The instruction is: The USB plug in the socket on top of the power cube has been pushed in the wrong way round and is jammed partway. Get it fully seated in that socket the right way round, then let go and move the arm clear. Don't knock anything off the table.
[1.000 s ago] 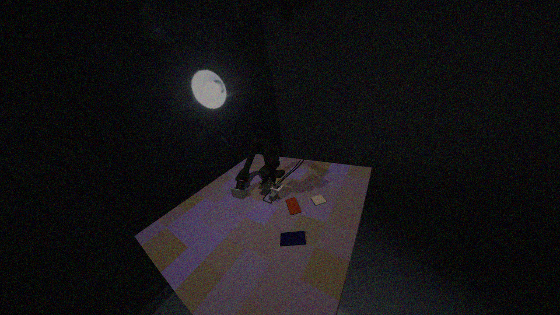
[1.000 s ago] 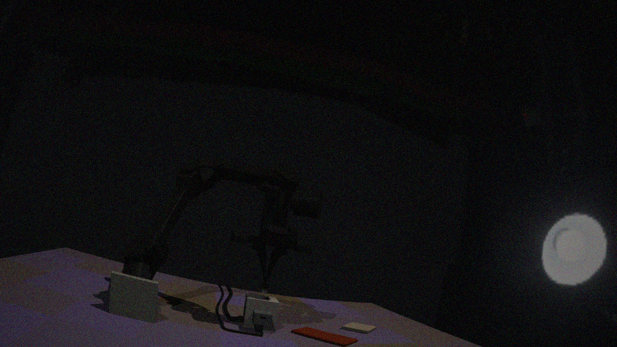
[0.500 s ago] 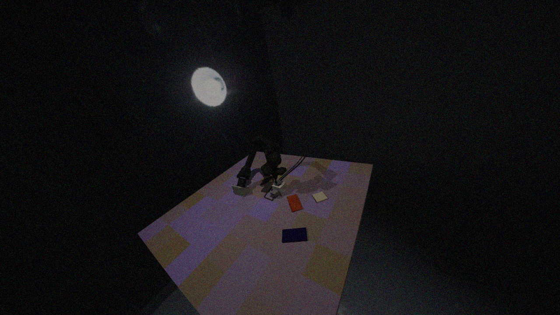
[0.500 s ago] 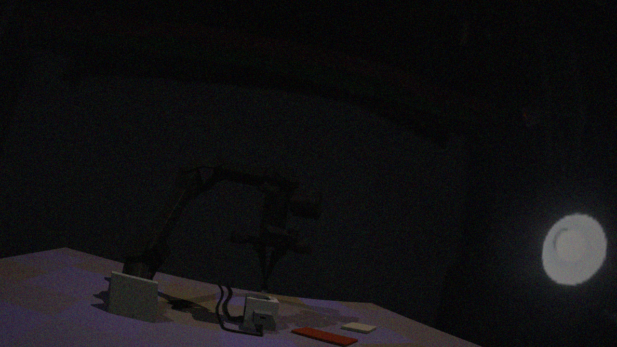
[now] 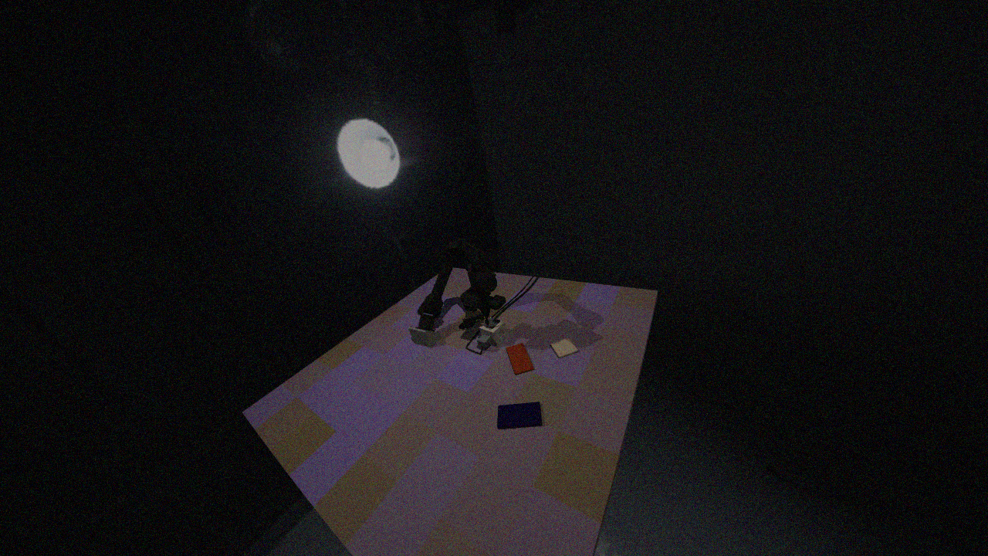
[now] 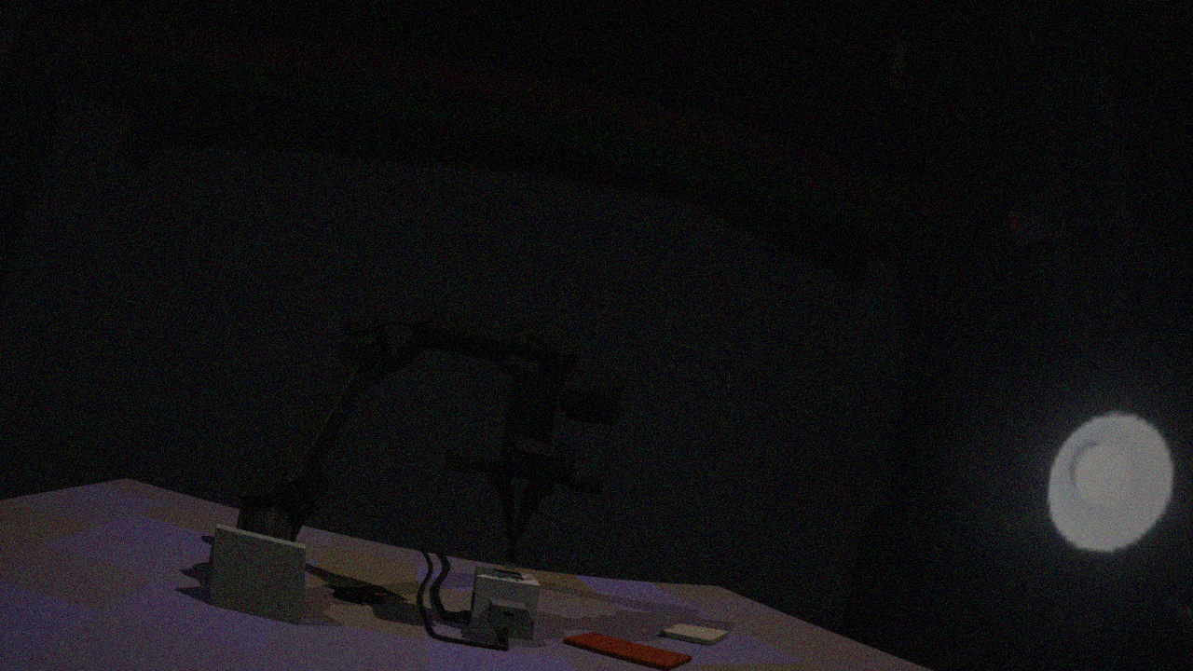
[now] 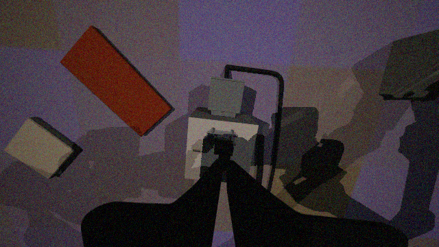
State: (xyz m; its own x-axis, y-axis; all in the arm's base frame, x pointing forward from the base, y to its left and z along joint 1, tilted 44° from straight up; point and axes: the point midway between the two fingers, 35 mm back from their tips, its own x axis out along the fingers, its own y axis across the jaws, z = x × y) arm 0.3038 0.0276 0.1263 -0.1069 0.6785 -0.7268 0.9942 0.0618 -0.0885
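Now: gripper tip 2 cm above the black USB plug. From my gripper tip the other things lie so: dark blue slab (28 cm ahead, 25 cm to the right, 12 cm below); cream slab (28 cm ahead, 12 cm below, 7 cm to the left).
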